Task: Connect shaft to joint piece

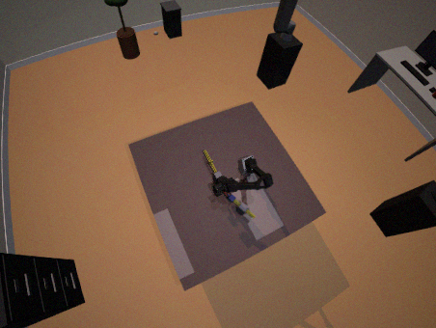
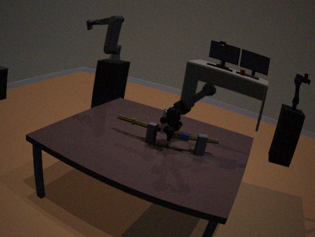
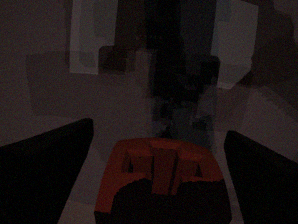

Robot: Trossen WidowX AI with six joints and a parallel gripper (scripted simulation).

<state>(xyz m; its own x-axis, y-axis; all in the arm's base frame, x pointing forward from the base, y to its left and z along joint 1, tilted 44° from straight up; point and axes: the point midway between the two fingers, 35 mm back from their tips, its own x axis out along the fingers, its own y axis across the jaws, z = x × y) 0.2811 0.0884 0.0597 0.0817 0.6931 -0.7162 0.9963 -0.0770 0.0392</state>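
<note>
Right now the red square joint piece is 40 mm above my gripper tip and 20 mm to the left of it.
</note>
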